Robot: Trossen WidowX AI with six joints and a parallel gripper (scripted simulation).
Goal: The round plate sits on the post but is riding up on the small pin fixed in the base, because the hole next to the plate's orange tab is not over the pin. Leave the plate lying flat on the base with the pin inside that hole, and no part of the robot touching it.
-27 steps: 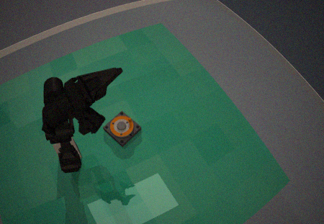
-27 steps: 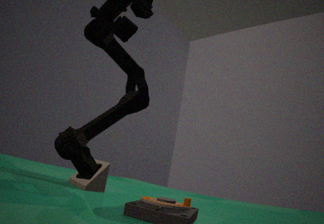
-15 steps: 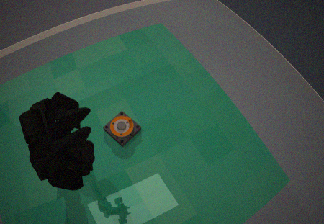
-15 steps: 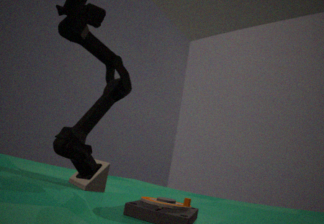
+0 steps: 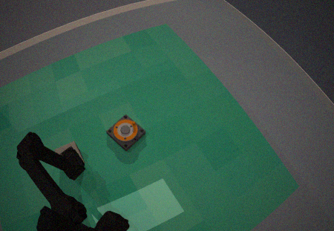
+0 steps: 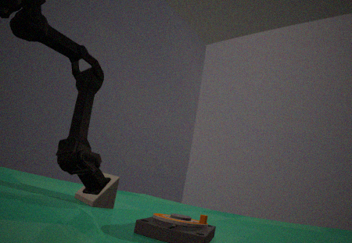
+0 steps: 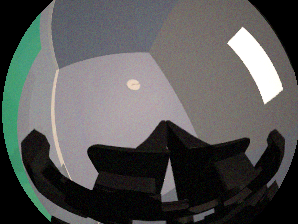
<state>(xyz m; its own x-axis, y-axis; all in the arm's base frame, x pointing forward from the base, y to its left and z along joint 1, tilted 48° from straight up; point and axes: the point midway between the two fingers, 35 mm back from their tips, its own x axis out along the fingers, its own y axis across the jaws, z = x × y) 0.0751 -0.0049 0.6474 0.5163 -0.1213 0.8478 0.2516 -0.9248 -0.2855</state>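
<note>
Now: the base 250 mm ahead of my gripper tip, 480 mm to the left of it and 480 mm below it.
</note>
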